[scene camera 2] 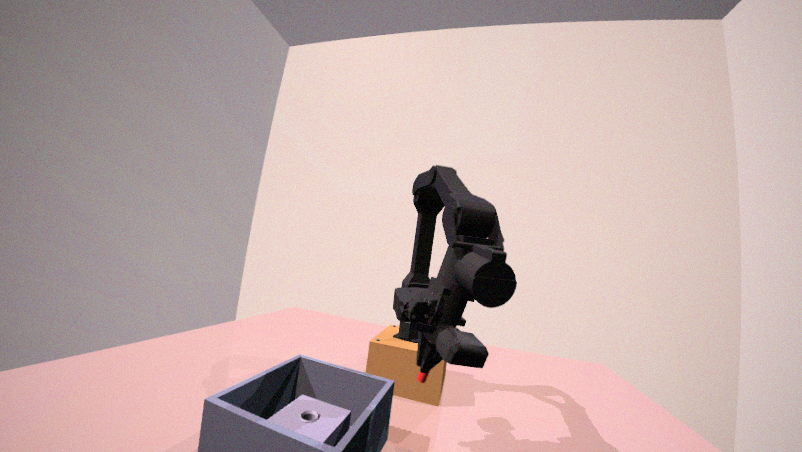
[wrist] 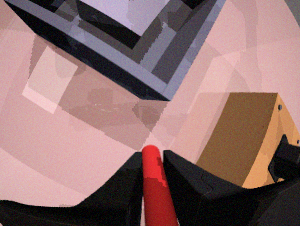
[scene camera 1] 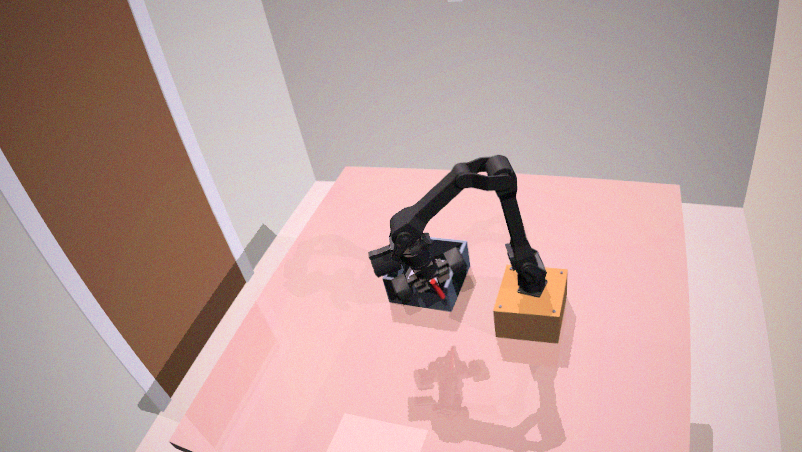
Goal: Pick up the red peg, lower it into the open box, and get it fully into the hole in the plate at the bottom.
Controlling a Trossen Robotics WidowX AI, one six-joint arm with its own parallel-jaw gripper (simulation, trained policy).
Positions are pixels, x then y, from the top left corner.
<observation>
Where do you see a grey-blue box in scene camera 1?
439,246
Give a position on a grey-blue box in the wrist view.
154,69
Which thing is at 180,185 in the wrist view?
The gripper.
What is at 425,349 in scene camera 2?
The gripper.
</observation>
